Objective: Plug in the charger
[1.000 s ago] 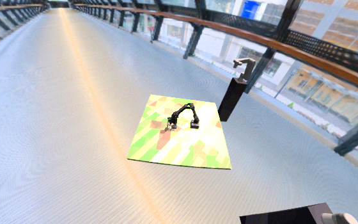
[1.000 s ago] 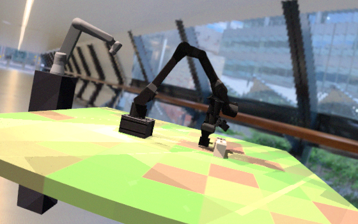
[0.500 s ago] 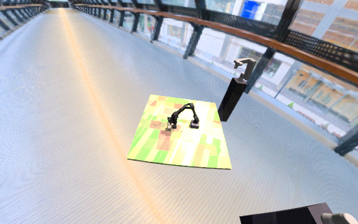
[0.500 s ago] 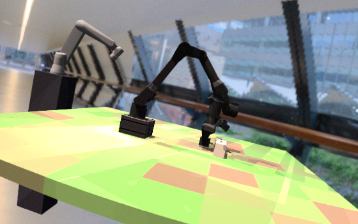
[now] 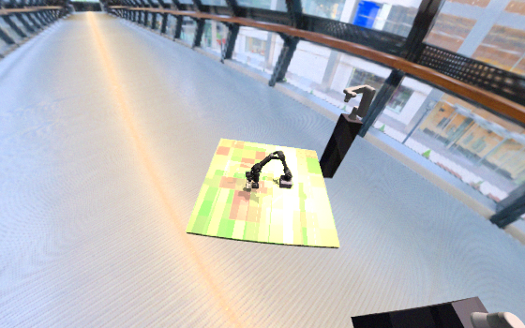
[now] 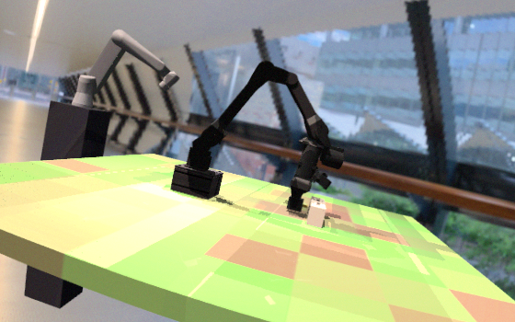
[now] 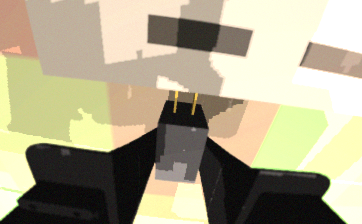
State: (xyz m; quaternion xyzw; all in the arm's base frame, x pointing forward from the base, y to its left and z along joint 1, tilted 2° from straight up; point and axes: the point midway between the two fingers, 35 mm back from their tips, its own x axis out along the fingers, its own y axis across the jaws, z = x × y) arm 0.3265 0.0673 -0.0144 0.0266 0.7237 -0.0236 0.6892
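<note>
The grey charger is 20 mm ahead of my gripper tip and 10 mm above it.
</note>
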